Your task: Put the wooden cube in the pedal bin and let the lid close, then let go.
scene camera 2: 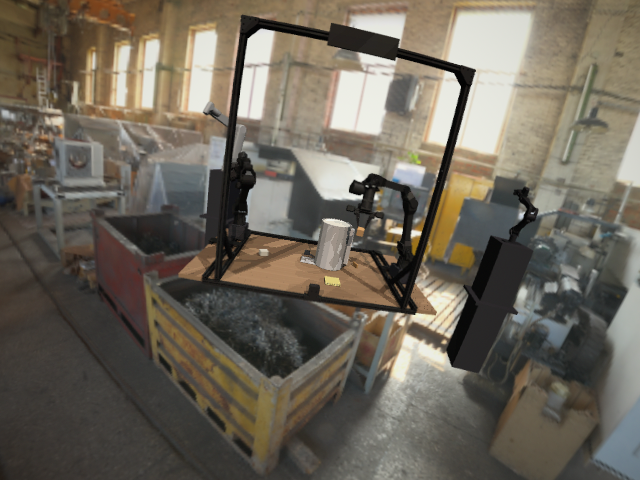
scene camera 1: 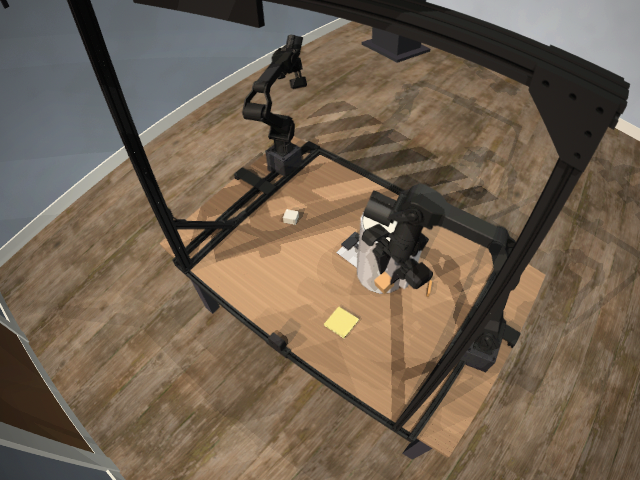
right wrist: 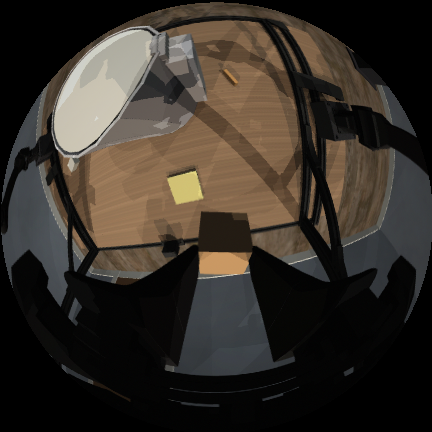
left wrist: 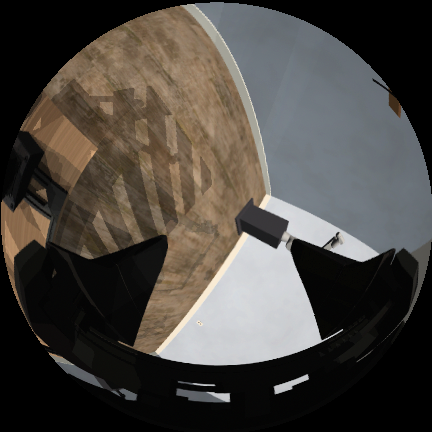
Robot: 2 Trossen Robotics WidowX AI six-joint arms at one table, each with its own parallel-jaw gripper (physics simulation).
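Places are measured from the left arm's base along level axes (x right, y up, z back), in metres.
Pixels of known places: left gripper, between the fingertips: [scene camera 2: 233, 181] [left wrist: 232, 244]; right gripper, between the fingertips: [scene camera 2: 361, 228] [scene camera 1: 386, 278] [right wrist: 224, 251]; left arm's base, origin of its link: [scene camera 2: 239, 223] [scene camera 1: 283, 149]; right arm's base, origin of its link: [scene camera 2: 402, 266] [scene camera 1: 485, 342] [right wrist: 342, 120].
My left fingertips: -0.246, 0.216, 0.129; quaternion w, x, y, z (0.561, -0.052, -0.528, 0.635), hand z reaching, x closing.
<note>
For each thing: its top centre in the pictures, then the offset to it from my left fingertips, as dx, dy, dz. Level surfaces: height alone.
- wooden cube, centre of its top: [right wrist: 223, 265] [scene camera 1: 385, 278] [scene camera 2: 361, 227] +0.586, -0.025, -0.812
- pale grey cylindrical pedal bin, centre of its top: [right wrist: 85, 83] [scene camera 1: 390, 221] [scene camera 2: 336, 222] +0.402, -0.064, -0.708
- yellow square pad, centre of its top: [right wrist: 184, 188] [scene camera 1: 341, 321] [scene camera 2: 332, 280] +0.632, -0.309, -0.721
- small white block, centre of its top: [scene camera 1: 290, 214] [right wrist: 70, 163] [scene camera 2: 264, 250] +0.427, -0.292, -0.331
- thin orange stick, centre of its top: [right wrist: 230, 75] [scene camera 1: 429, 286] +0.367, -0.296, -0.873
- table, height of its surface: dy -0.320
The wooden cube [scene camera 1: 382, 282] [scene camera 2: 360, 231] [right wrist: 224, 262] is held in the air between the fingertips of my right gripper [scene camera 1: 387, 274] [right wrist: 224, 251], beside the bin's upper part in scene camera 2. The pale grey cylindrical pedal bin [scene camera 1: 367, 268] [scene camera 2: 331, 246] [right wrist: 145, 119] stands upright on the table. Its round whitish lid [right wrist: 100, 95] looks closed in the right wrist view, and what is inside is hidden. My right arm covers part of the bin in scene camera 1. My left gripper [left wrist: 232, 244] is open and empty, raised high at the table's far left, away from the bin.
A yellow square pad [scene camera 1: 341, 321] [scene camera 2: 331, 281] [right wrist: 185, 187] lies in front of the bin. A small white block [scene camera 1: 291, 216] [scene camera 2: 263, 252] lies to the left. A thin orange stick [scene camera 1: 429, 288] [right wrist: 230, 76] lies behind the bin's right side. A black frame surrounds the table [scene camera 1: 289, 273].
</note>
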